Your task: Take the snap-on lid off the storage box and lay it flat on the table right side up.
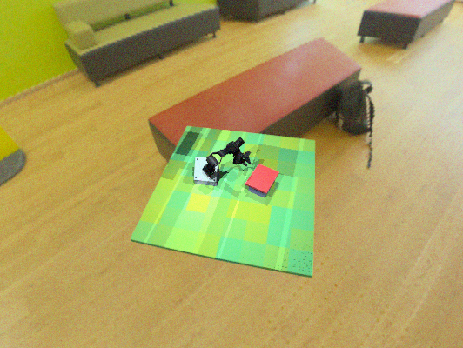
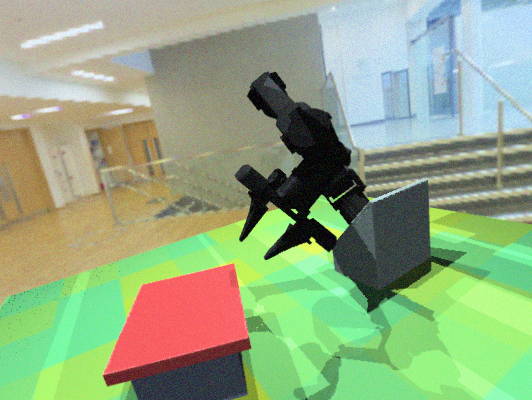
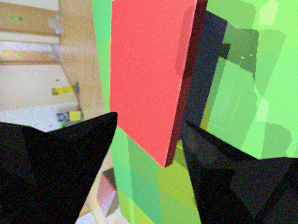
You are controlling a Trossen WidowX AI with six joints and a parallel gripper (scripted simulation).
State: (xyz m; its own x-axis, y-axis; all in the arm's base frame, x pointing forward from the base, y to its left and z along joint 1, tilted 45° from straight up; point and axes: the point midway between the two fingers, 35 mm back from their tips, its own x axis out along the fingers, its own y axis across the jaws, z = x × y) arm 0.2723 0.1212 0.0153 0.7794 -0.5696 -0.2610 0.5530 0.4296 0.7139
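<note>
Right now my gripper tip is 120 mm short of the red lid, 80 mm above it and 40 mm to the left of it. The rest, counted from my gripper tip: storage box (130 mm below, 120 mm ahead, 40 mm to the right).
</note>
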